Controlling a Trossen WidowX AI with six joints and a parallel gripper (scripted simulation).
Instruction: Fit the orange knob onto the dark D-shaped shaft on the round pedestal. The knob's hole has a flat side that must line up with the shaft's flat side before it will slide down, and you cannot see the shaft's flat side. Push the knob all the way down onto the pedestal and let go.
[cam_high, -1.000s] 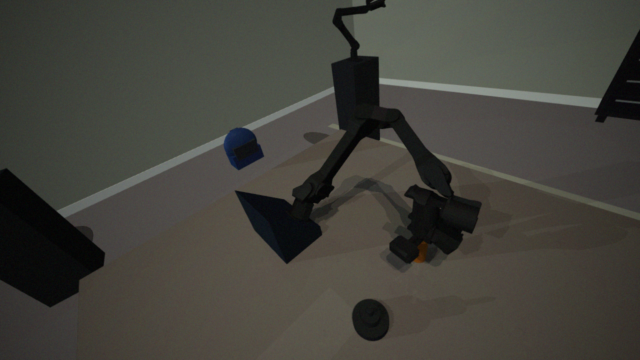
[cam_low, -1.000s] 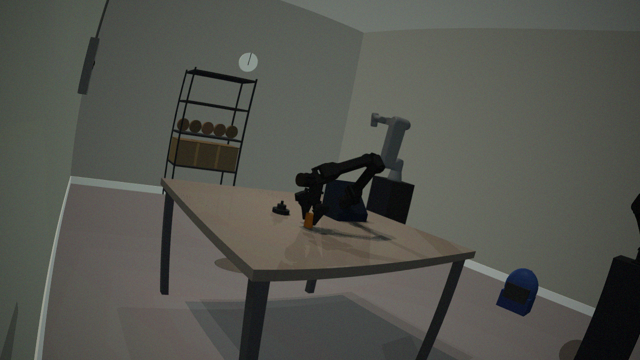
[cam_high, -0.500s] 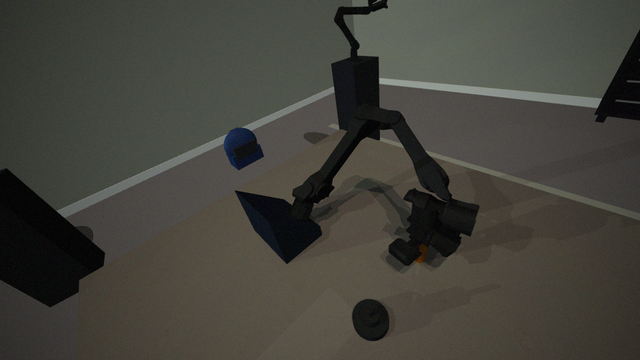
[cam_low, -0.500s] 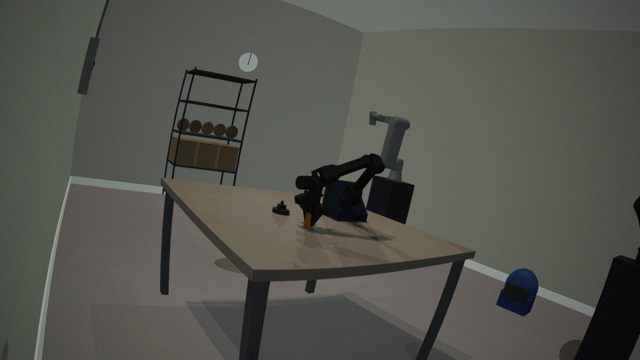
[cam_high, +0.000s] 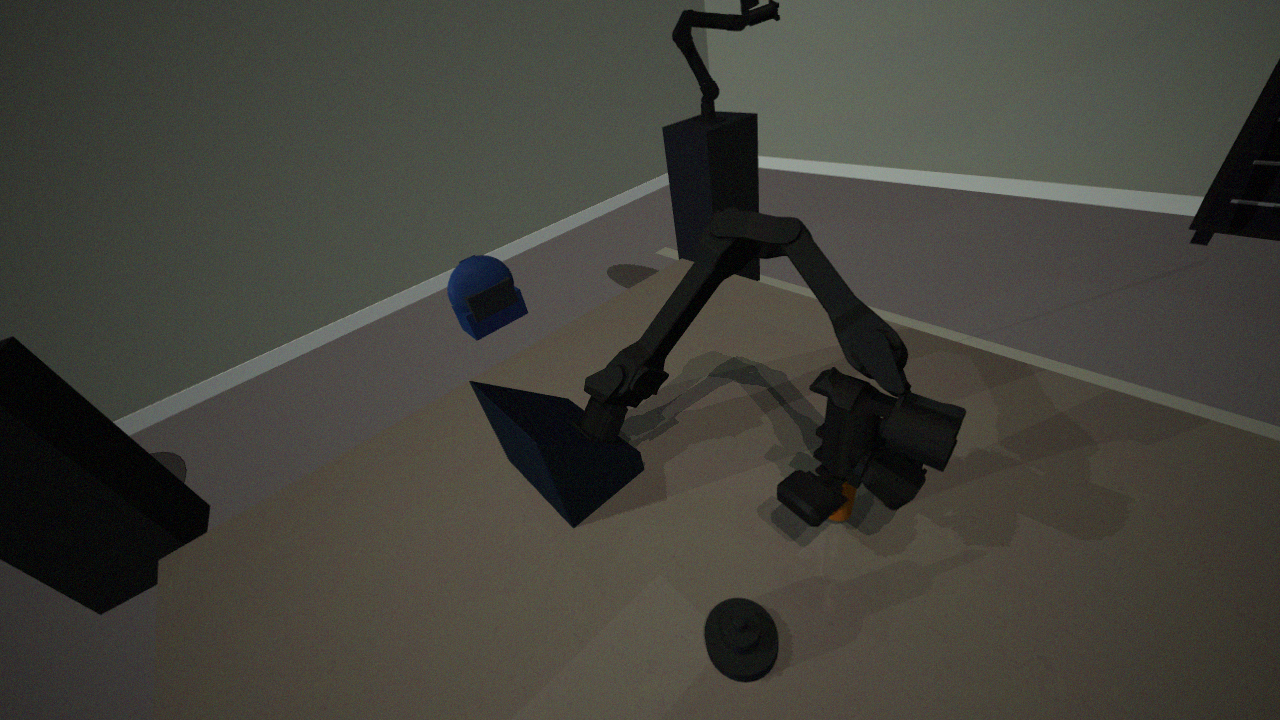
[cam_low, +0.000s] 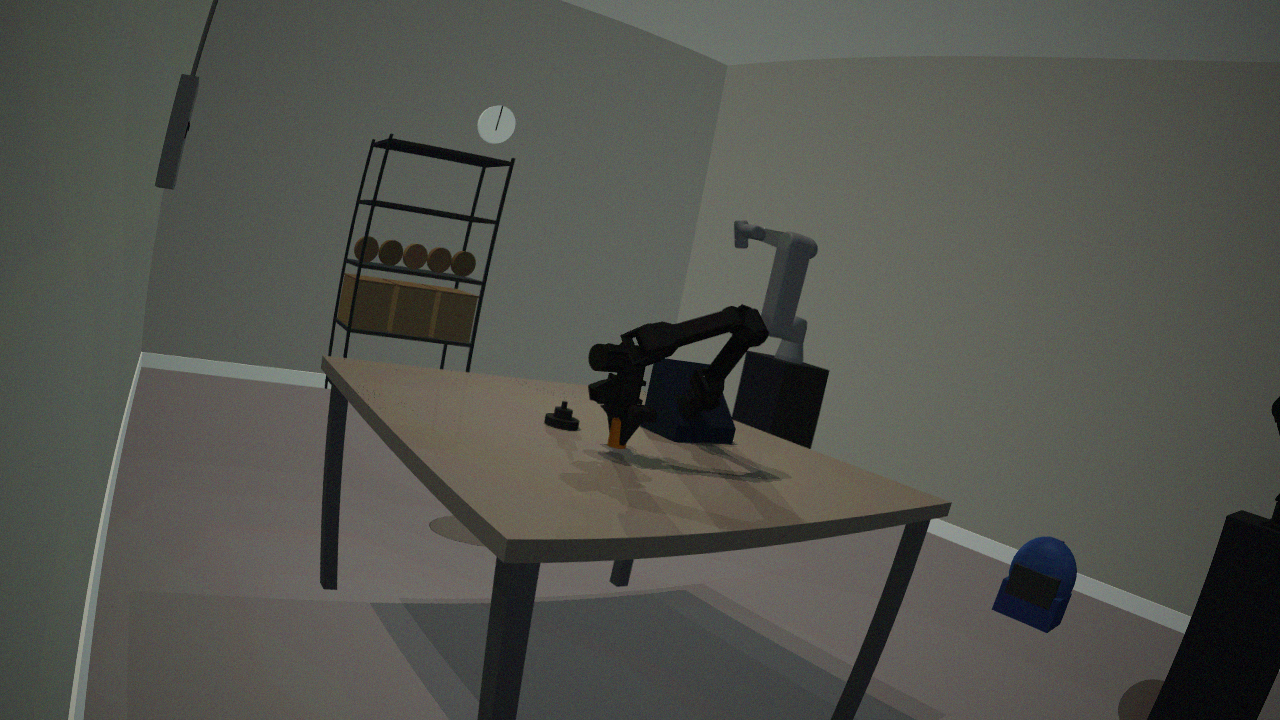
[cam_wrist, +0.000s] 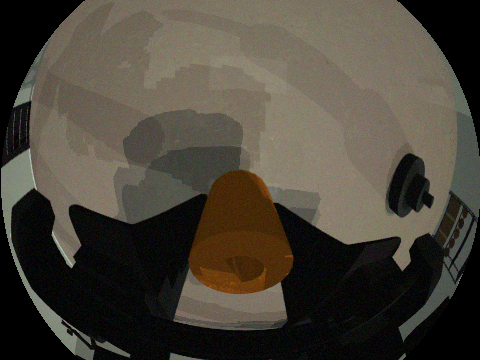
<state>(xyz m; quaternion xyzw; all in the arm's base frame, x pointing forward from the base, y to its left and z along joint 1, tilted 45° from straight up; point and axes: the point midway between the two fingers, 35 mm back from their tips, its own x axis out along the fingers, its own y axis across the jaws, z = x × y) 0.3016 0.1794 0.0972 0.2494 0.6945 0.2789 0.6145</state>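
Right now the round dark pedestal is 3 cm ahead of my gripper tip, 22 cm to the right of it and 1 cm above it. Also, from my gripper tip: orange knob (2 cm above).
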